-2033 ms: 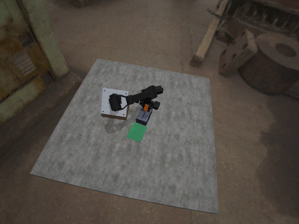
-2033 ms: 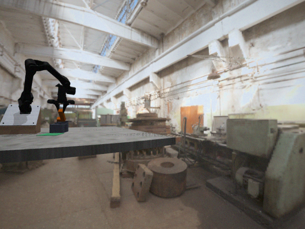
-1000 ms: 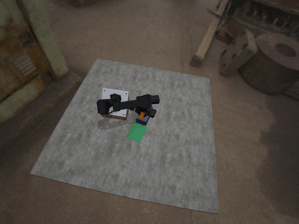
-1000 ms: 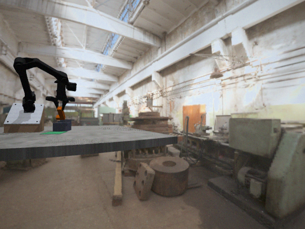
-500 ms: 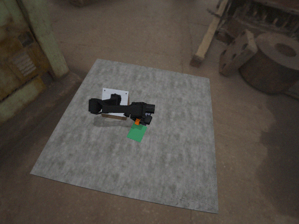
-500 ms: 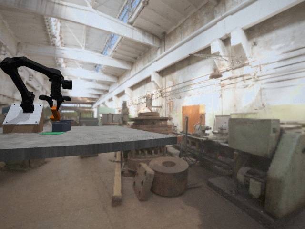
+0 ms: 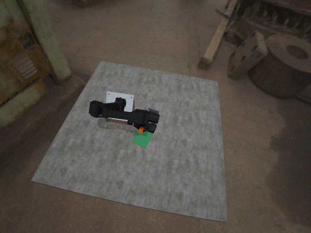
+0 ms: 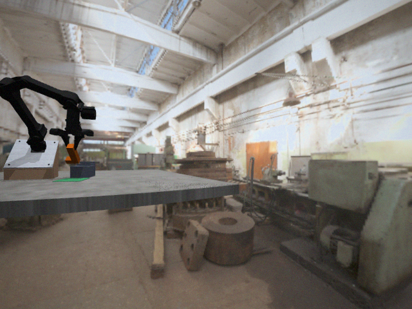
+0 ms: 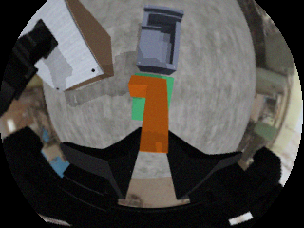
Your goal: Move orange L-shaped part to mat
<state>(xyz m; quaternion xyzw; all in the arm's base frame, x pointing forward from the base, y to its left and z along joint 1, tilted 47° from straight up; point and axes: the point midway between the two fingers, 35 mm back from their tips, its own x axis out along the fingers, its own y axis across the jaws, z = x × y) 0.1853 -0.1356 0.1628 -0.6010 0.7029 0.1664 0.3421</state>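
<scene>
Right now the green mat is 16 cm below my gripper tip and 2 cm to the left of it. Also, from my gripper tip: orange L-shaped part: 4 cm to the left, 3 cm below; then tray: 17 cm to the left, 16 cm below, 5 cm ahead.
</scene>
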